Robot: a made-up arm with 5 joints.
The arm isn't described. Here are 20 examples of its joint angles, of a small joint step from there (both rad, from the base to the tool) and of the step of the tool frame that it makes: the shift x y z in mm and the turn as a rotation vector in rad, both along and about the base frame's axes.
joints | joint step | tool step
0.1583 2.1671 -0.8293 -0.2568 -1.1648 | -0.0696 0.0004 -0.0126 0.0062 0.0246 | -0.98 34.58 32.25 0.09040 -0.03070 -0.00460
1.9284 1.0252 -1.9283 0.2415 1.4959 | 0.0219 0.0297 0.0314 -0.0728 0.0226 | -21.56 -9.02 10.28 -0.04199 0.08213 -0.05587
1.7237 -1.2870 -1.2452 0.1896 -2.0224 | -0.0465 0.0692 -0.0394 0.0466 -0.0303 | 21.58 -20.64 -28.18 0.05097 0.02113 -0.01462
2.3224 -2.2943 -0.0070 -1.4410 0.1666 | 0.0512 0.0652 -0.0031 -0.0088 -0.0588 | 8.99 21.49 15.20 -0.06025 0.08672 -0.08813
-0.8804 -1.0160 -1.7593 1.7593 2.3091 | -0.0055 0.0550 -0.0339 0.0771 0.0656 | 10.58 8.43 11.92 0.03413 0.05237 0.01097
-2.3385 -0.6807 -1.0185 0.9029 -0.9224 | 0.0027 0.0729 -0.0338 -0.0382 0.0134 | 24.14 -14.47 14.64 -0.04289 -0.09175 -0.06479
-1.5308 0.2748 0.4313 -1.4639 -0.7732 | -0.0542 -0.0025 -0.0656 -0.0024 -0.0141 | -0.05 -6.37 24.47 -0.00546 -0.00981 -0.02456
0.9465 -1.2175 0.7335 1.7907 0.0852 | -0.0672 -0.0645 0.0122 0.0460 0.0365 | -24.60 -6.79 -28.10 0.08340 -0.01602 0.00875
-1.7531 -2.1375 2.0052 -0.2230 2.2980 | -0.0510 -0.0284 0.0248 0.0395 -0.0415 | -13.83 4.18 30.58 -0.00550 0.00496 -0.04105
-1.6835 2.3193 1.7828 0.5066 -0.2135 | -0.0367 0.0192 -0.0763 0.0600 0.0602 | -16.75 -37.58 6.85 0.15427 -0.06387 -0.07398
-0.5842 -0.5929 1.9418 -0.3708 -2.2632 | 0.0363 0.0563 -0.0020 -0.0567 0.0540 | 20.28 3.27 0.81 -0.05857 0.04604 0.04231
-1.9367 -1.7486 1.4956 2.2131 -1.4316 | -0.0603 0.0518 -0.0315 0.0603 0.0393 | 15.35 6.53 14.23 0.03643 -0.10990 -0.03432
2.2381 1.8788 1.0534 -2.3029 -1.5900 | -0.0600 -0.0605 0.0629 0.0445 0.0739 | 31.35 8.07 -25.53 -0.03818 -0.09001 -0.04219
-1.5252 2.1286 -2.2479 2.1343 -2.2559 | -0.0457 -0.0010 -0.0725 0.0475 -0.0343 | 7.32 -11.96 32.84 0.13880 0.01710 -0.05020
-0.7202 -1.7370 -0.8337 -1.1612 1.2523 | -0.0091 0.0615 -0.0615 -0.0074 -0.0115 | 13.30 22.62 -2.71 0.01999 -0.00711 0.09251
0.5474 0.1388 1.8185 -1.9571 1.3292 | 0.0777 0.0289 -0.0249 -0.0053 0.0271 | 5.82 3.36 6.97 -0.09605 0.03562 0.01188
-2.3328 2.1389 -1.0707 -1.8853 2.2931 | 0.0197 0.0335 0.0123 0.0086 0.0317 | -13.87 18.11 -14.17 -0.01329 -0.02918 0.01460
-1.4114 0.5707 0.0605 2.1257 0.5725 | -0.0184 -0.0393 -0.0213 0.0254 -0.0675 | 15.27 -4.11 -14.12 -0.04545 0.09288 -0.02025
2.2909 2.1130 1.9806 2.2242 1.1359 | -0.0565 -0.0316 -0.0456 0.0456 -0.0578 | -0.59 20.03 -22.90 0.07631 0.07428 0.04629
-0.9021 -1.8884 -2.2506 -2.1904 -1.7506 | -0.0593 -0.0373 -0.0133 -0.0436 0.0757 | -11.57 39.07 34.03 0.03052 -0.04220 0.00165
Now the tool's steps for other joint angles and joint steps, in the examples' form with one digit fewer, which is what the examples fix.
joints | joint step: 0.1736 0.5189 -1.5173 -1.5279 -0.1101 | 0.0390 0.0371 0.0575 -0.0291 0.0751
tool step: -13.4 -14.9 -10.5 0.0481 -0.0258 0.0661
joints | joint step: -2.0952 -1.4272 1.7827 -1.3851 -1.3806 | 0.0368 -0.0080 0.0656 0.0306 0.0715
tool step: -6.2 -0.2 -8.3 0.0303 -0.0133 -0.0558
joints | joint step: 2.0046 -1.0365 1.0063 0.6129 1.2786 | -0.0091 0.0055 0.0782 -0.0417 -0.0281
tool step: -21.6 5.3 9.1 0.0547 0.0029 0.0987
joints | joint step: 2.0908 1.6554 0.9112 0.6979 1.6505 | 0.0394 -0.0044 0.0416 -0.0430 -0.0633
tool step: 21.9 -12.7 9.5 -0.0530 -0.1000 -0.0452
